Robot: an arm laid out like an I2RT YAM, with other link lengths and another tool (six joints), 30 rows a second.
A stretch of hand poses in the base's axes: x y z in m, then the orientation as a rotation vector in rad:
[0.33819 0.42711 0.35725 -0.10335 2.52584 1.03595]
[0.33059 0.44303 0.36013 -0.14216 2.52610 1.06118]
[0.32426 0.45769 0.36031 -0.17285 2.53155 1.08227]
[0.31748 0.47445 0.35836 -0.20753 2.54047 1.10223]
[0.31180 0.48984 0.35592 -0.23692 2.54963 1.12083]
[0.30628 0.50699 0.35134 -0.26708 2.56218 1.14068]
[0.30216 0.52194 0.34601 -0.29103 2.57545 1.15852]
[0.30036 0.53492 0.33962 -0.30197 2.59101 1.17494]
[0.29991 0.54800 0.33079 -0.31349 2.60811 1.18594]
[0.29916 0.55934 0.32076 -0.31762 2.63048 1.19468]
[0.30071 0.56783 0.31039 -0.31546 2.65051 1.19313]
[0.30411 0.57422 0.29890 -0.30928 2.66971 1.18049]
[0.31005 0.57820 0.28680 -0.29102 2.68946 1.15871]
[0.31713 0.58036 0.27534 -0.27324 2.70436 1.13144]
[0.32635 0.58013 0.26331 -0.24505 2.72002 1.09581]
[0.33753 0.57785 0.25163 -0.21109 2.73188 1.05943]
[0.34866 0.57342 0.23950 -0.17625 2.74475 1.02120]
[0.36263 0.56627 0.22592 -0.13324 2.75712 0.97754]
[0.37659 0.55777 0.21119 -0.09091 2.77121 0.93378]
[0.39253 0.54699 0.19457 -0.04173 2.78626 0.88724]
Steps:
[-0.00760 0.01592 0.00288 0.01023 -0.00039 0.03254]
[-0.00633 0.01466 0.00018 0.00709 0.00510 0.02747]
[-0.00678 0.01676 -0.00195 0.00463 0.00725 0.03069]
[-0.00568 0.01539 -0.00244 0.00434 0.00852 0.02682]
[-0.00552 0.01715 -0.00458 0.00373 0.01208 0.02845]
[-0.00412 0.01495 -0.00533 0.00294 0.01348 0.02390]
[-0.00180 0.01298 -0.00639 0.00269 0.01757 0.01544]
[-0.00045 0.01308 -0.00883 -0.00113 0.01660 0.01482]
[-0.00075 0.01134 -0.01003 -0.00365 0.02151 0.01077]
[0.00155 0.00849 -0.01037 -0.00807 0.01647 0.00361]
[0.00340 0.00639 -0.01149 -0.01371 0.01198 -0.00170]
[0.00594 0.00398 -0.01210 -0.01813 0.01110 -0.01129]
[0.00708 0.00216 -0.01146 -0.01964 0.00504 -0.01326]
[0.00922 -0.00023 -0.01203 -0.02407 0.00480 -0.02133]
[0.01118 -0.00228 -0.01168 -0.02297 0.00299 -0.02600]
[0.01113 -0.00443 -0.01213 -0.02445 0.00418 -0.02641]
[0.01397 -0.00715 -0.01358 -0.02716 0.00439 -0.03255]
[0.01396 -0.00850 -0.01473 -0.02785 0.00695 -0.03134]
[0.01594 -0.01078 -0.01662 -0.02941 0.00959 -0.03560]

